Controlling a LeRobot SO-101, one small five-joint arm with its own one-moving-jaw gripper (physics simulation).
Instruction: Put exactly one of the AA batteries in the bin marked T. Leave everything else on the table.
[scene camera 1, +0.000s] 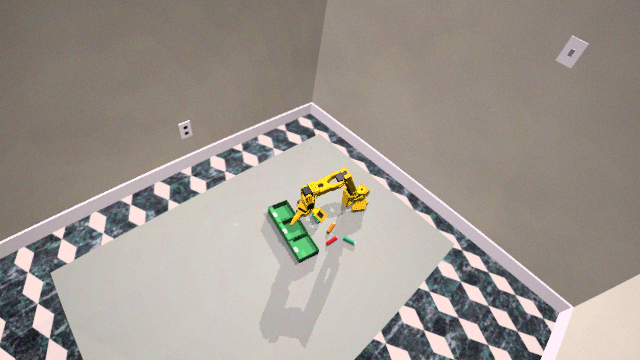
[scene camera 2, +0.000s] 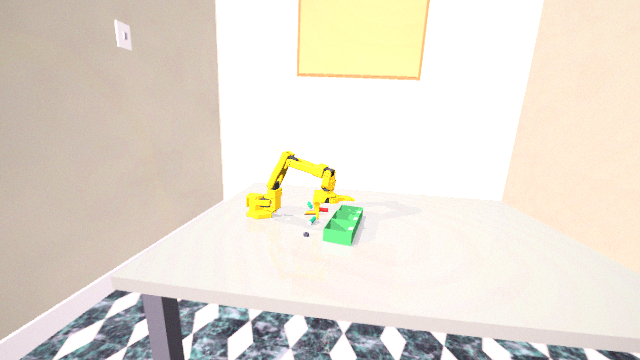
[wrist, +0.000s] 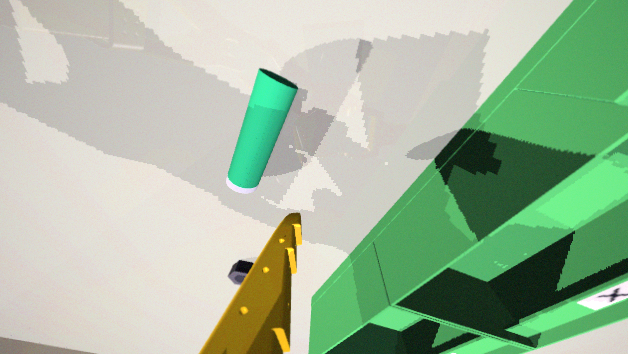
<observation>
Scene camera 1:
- green three-compartment tray
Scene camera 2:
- green three-compartment tray
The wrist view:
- green three-compartment tray
</observation>
